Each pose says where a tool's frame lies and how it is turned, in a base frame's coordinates. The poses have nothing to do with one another.
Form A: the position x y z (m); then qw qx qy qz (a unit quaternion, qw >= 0).
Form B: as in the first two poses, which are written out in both.
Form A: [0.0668, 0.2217, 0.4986, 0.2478, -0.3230, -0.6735, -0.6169]
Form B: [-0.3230, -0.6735, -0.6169, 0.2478, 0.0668, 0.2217, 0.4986]
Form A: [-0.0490, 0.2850, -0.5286, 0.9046, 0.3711, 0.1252, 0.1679]
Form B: [0.3711, 0.1252, 0.1679, 0.9046, -0.0490, 0.2850, -0.5286]
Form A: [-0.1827, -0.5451, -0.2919, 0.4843, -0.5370, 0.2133, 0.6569]
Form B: [-0.5370, 0.2133, 0.6569, 0.4843, -0.1827, -0.5451, -0.2919]
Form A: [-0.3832, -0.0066, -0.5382, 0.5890, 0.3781, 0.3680, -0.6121]
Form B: [0.3781, 0.3680, -0.6121, 0.5890, -0.3832, -0.0066, -0.5382]
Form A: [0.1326, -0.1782, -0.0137, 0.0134, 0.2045, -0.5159, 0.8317]
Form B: [0.2045, -0.5159, 0.8317, 0.0134, 0.1326, -0.1782, -0.0137]
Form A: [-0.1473, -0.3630, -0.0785, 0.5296, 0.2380, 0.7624, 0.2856]
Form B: [0.2380, 0.7624, 0.2856, 0.5296, -0.1473, -0.3630, -0.0785]
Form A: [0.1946, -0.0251, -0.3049, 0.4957, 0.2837, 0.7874, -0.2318]
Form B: [0.2837, 0.7874, -0.2318, 0.4957, 0.1946, -0.0251, -0.3049]
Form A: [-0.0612, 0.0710, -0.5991, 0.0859, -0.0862, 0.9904, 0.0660]
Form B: [-0.0862, 0.9904, 0.0660, 0.0859, -0.0612, 0.0710, -0.5991]
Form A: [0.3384, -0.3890, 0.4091, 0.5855, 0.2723, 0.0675, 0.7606]
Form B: [0.2723, 0.0675, 0.7606, 0.5855, 0.3384, -0.3890, 0.4091]
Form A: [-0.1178, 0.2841, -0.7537, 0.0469, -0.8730, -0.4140, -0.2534]
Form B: [-0.8730, -0.4140, -0.2534, 0.0469, -0.1178, 0.2841, -0.7537]
